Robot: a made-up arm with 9 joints. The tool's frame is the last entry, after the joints.
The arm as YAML. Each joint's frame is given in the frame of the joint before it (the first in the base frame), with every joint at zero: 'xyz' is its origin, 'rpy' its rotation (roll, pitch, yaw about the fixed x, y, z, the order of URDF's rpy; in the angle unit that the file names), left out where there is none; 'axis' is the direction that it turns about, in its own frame. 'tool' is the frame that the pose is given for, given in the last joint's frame.
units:
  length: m
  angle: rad
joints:
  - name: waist
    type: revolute
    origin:
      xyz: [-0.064, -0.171, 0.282]
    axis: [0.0, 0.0, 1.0]
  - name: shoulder
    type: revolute
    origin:
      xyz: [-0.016, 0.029, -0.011]
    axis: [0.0, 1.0, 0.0]
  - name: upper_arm
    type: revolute
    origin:
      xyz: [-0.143, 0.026, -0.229]
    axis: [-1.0, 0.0, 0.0]
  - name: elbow
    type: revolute
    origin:
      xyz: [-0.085, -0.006, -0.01]
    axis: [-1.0, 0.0, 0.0]
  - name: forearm
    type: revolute
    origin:
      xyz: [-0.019, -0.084, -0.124]
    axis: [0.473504, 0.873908, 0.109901]
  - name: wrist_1
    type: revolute
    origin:
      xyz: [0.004, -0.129, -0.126]
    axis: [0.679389, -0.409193, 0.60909]
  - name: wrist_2
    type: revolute
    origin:
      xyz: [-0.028, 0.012, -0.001]
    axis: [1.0, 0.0, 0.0]
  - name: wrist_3
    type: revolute
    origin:
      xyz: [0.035, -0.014, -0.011]
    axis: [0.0, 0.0, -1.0]
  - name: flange
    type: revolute
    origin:
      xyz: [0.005, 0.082, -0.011]
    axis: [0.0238, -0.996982, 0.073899]
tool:
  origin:
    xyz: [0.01, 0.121, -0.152]
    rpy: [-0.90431, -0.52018, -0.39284]
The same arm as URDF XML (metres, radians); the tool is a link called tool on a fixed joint. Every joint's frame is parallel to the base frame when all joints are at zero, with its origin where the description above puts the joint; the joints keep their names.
<robot name="arm">
  <joint name="waist" type="continuous">
    <parent link="base_link"/>
    <child link="link1"/>
    <origin xyz="-0.064 -0.171 0.282" rpy="0 0 0"/>
    <axis xyz="0 0 1"/>
  </joint>
  <joint name="shoulder" type="continuous">
    <parent link="link1"/>
    <child link="link2"/>
    <origin xyz="-0.016 0.029 -0.011" rpy="0 0 0"/>
    <axis xyz="0 1 0"/>
  </joint>
  <joint name="upper_arm" type="continuous">
    <parent link="link2"/>
    <child link="link3"/>
    <origin xyz="-0.143 0.026 -0.229" rpy="0 0 0"/>
    <axis xyz="-1 0 0"/>
  </joint>
  <joint name="elbow" type="continuous">
    <parent link="link3"/>
    <child link="link4"/>
    <origin xyz="-0.085 -0.006 -0.01" rpy="0 0 0"/>
    <axis xyz="-1 0 0"/>
  </joint>
  <joint name="forearm" type="continuous">
    <parent link="link4"/>
    <child link="link5"/>
    <origin xyz="-0.019 -0.084 -0.124" rpy="0 0 0"/>
    <axis xyz="0.473504 0.873908 0.109901"/>
  </joint>
  <joint name="wrist_1" type="continuous">
    <parent link="link5"/>
    <child link="link6"/>
    <origin xyz="0.004 -0.129 -0.126" rpy="0 0 0"/>
    <axis xyz="0.679389 -0.409193 0.60909"/>
  </joint>
  <joint name="wrist_2" type="continuous">
    <parent link="link6"/>
    <child link="link7"/>
    <origin xyz="-0.028 0.012 -0.001" rpy="0 0 0"/>
    <axis xyz="1 0 0"/>
  </joint>
  <joint name="wrist_3" type="continuous">
    <parent link="link7"/>
    <child link="link8"/>
    <origin xyz="0.035 -0.014 -0.011" rpy="0 0 0"/>
    <axis xyz="0 0 -1"/>
  </joint>
  <joint name="flange" type="continuous">
    <parent link="link8"/>
    <child link="link9"/>
    <origin xyz="0.005 0.082 -0.011" rpy="0 0 0"/>
    <axis xyz="0.0238 -0.996982 0.073899"/>
  </joint>
  <joint name="tool_fixed" type="fixed">
    <parent link="link9"/>
    <child link="tool"/>
    <origin xyz="0.01 0.121 -0.152" rpy="-0.9043 -0.5202 -0.3928"/>
  </joint>
  <link name="base_link"/>
  <link name="link1"/>
  <link name="link2"/>
  <link name="link3"/>
  <link name="link4"/>
  <link name="link5"/>
  <link name="link6"/>
  <link name="link7"/>
  <link name="link8"/>
  <link name="link9"/>
  <link name="tool"/>
</robot>

